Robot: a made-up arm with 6 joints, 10 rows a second.
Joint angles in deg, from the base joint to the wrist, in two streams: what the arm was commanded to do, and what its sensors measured. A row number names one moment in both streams.
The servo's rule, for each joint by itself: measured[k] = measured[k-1] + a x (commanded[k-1-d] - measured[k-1]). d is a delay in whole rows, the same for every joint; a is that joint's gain. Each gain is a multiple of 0.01, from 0.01 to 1. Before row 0 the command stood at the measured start. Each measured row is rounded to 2 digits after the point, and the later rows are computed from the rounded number. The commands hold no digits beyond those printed.
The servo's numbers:
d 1
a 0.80 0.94 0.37 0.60 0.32 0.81
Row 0, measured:
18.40 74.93 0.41 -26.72 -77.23 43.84
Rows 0 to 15, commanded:
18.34 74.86 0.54 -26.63 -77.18 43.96
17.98 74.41 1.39 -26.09 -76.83 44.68
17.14 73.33 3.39 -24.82 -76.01 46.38
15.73 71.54 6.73 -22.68 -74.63 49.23
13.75 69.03 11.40 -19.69 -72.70 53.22
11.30 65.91 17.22 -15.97 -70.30 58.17
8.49 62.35 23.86 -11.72 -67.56 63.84
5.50 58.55 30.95 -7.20 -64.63 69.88
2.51 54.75 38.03 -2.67 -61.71 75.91
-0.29 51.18 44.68 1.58 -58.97 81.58
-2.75 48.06 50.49 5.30 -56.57 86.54
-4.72 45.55 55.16 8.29 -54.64 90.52
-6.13 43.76 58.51 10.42 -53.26 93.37
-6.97 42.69 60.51 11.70 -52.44 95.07
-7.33 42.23 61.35 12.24 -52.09 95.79
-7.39 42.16 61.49 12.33 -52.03 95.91
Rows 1 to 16, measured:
18.40 74.93 0.41 -26.72 -77.23 43.84
18.35 74.86 0.46 -26.67 -77.21 43.94
18.05 74.44 0.80 -26.32 -77.09 44.54
17.32 73.40 1.76 -25.42 -76.74 46.03
16.05 71.65 3.60 -23.78 -76.06 48.62
14.21 69.19 6.49 -21.33 -74.98 52.35
11.88 66.11 10.46 -18.11 -73.48 57.06
9.17 62.58 15.42 -14.28 -71.59 62.55
6.23 58.79 21.17 -10.03 -69.36 68.49
3.25 54.99 27.41 -5.61 -66.91 74.50
0.42 51.41 33.80 -1.30 -64.37 80.23
-2.12 48.26 39.98 2.66 -61.87 85.34
-4.20 45.71 45.60 6.04 -59.56 89.54
-5.74 43.88 50.38 8.67 -57.54 92.64
-6.72 42.76 54.13 10.49 -55.91 94.61
-7.21 42.26 56.80 11.54 -54.69 95.57

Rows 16 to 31, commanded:
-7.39 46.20 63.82 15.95 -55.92 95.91
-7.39 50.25 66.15 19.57 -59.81 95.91
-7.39 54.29 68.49 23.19 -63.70 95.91
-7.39 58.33 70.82 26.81 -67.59 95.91
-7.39 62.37 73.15 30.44 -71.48 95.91
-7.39 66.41 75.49 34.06 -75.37 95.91
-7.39 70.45 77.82 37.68 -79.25 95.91
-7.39 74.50 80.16 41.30 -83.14 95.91
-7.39 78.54 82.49 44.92 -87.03 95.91
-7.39 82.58 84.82 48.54 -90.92 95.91
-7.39 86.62 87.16 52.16 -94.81 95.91
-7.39 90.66 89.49 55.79 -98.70 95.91
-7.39 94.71 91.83 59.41 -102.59 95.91
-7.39 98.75 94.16 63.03 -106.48 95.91
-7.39 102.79 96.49 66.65 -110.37 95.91
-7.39 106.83 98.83 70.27 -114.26 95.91
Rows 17 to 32, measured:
-7.35 42.17 58.54 12.01 -53.84 95.85
-7.38 45.96 60.49 14.37 -54.51 95.90
-7.39 49.99 62.58 17.49 -56.21 95.91
-7.39 54.03 64.77 20.91 -58.61 95.91
-7.39 58.07 67.01 24.45 -61.48 95.91
-7.39 62.11 69.28 28.04 -64.68 95.91
-7.39 66.15 71.58 31.65 -68.10 95.91
-7.39 70.19 73.89 35.27 -71.67 95.91
-7.39 74.24 76.21 38.89 -75.34 95.91
-7.39 78.28 78.53 42.51 -79.08 95.91
-7.39 82.32 80.86 46.13 -82.87 95.91
-7.39 86.36 83.19 49.75 -86.69 95.91
-7.39 90.40 85.52 53.37 -90.53 95.91
-7.39 94.45 87.85 56.99 -94.39 95.91
-7.39 98.49 90.18 60.61 -98.26 95.91
-7.39 102.53 92.51 64.23 -102.14 95.91

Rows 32 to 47, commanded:
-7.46 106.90 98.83 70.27 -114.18 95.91
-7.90 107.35 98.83 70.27 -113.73 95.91
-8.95 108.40 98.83 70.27 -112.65 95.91
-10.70 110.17 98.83 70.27 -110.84 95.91
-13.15 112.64 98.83 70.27 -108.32 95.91
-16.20 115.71 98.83 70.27 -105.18 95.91
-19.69 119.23 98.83 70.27 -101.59 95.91
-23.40 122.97 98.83 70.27 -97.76 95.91
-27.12 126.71 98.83 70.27 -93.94 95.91
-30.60 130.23 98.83 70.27 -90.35 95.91
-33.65 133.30 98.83 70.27 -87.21 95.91
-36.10 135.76 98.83 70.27 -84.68 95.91
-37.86 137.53 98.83 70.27 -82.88 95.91
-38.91 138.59 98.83 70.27 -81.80 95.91
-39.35 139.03 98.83 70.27 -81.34 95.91
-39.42 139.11 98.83 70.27 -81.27 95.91
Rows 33 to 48, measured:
-7.39 106.57 94.85 67.85 -106.02 95.91
-7.45 106.88 96.32 69.30 -108.63 95.91
-7.81 107.32 97.25 69.88 -110.26 95.91
-8.72 108.34 97.83 70.11 -111.02 95.91
-10.30 110.06 98.20 70.21 -110.96 95.91
-12.58 112.49 98.43 70.25 -110.12 95.91
-15.48 115.52 98.58 70.26 -108.54 95.91
-18.85 119.01 98.67 70.27 -106.32 95.91
-22.49 122.73 98.73 70.27 -103.58 95.91
-26.19 126.47 98.77 70.27 -100.50 95.91
-29.72 130.00 98.79 70.27 -97.25 95.91
-32.86 133.10 98.80 70.27 -94.04 95.91
-35.45 135.60 98.81 70.27 -91.04 95.91
-37.38 137.41 98.82 70.27 -88.43 95.91
-38.60 138.52 98.82 70.27 -86.31 95.91
-39.20 139.00 98.82 70.27 -84.72 95.91

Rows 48 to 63, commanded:
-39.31 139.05 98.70 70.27 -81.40 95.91
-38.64 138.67 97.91 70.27 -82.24 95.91
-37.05 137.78 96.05 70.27 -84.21 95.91
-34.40 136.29 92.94 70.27 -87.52 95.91
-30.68 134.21 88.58 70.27 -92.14 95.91
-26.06 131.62 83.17 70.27 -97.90 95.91
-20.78 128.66 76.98 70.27 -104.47 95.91
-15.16 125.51 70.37 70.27 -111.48 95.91
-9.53 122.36 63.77 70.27 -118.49 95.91
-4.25 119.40 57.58 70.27 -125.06 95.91
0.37 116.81 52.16 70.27 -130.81 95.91
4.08 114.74 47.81 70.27 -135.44 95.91
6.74 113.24 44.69 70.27 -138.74 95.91
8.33 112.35 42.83 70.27 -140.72 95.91
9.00 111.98 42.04 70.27 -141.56 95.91
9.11 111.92 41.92 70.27 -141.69 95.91
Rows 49 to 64, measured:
-39.38 139.10 98.82 70.27 -83.62 95.91
-39.32 139.05 98.78 70.27 -82.91 95.91
-38.78 138.69 98.46 70.27 -82.70 95.91
-37.40 137.83 97.57 70.27 -83.18 95.91
-35.00 136.38 95.86 70.27 -84.57 95.91
-31.54 134.34 93.17 70.27 -86.99 95.91
-27.16 131.78 89.47 70.27 -90.48 95.91
-22.06 128.85 84.85 70.27 -94.96 95.91
-16.54 125.71 79.49 70.27 -100.25 95.91
-10.93 122.56 73.67 70.27 -106.09 95.91
-5.59 119.59 67.72 70.27 -112.16 95.91
-0.82 116.98 61.96 70.27 -118.13 95.91
3.10 114.87 56.72 70.27 -123.67 95.91
6.01 113.34 52.27 70.27 -128.49 95.91
7.87 112.41 48.78 70.27 -132.40 95.91
8.77 112.01 46.29 70.27 -135.33 95.91

